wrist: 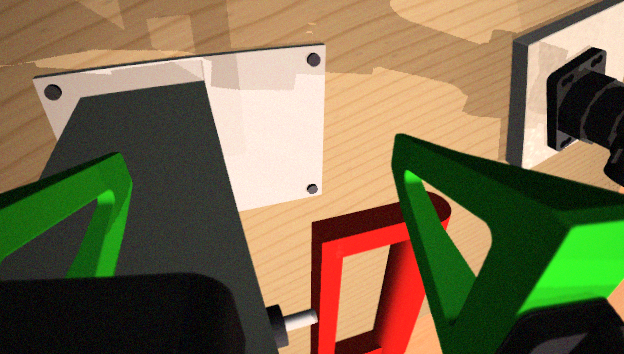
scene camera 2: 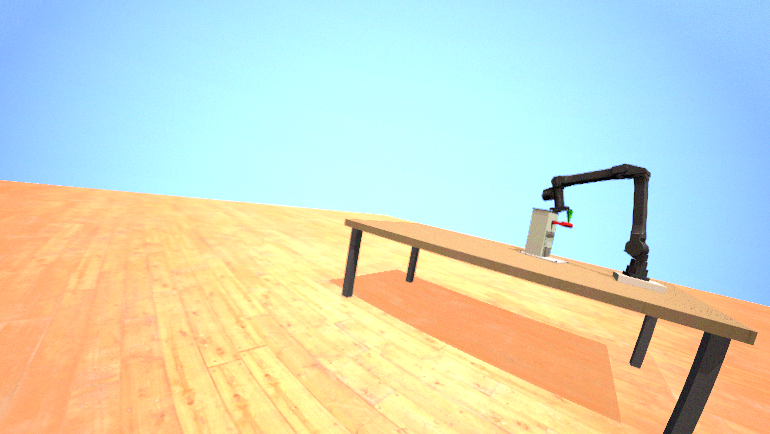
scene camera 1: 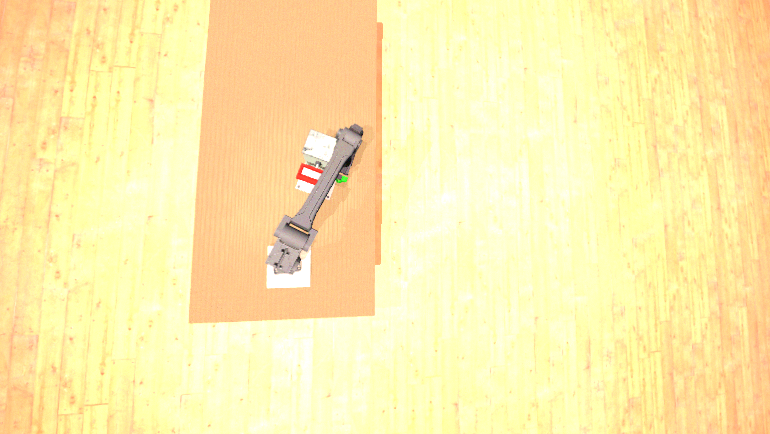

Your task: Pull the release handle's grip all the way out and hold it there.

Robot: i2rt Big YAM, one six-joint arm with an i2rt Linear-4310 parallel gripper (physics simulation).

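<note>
The release handle (scene camera 1: 300, 173) (scene camera 2: 565, 224) (wrist: 327, 300) is a red rectangular loop on a short pale rod (wrist: 300, 320), sticking out from the side of an upright box (scene camera 1: 319, 141) (scene camera 2: 539, 231) (wrist: 165, 150). A short length of rod shows between the box's dark collar and the loop. My gripper (wrist: 260, 157) is open and empty, with green fingers. In the wrist view the left finger overlaps the box and the right finger overlaps the loop's outer grip bar. The loop's lower end is cut off there. I cannot tell whether a finger touches it. The arm hides part of the gripper in scene camera 1.
The box stands on a white bolted base plate (scene camera 2: 558, 260) (wrist: 280, 125) on the wooden table (scene camera 1: 242, 107) (scene camera 2: 458, 245). The arm's own white mounting plate (scene camera 1: 288, 280) (scene camera 2: 655, 287) stands nearer the table's end. The table's long edge runs close to the arm's wrist side.
</note>
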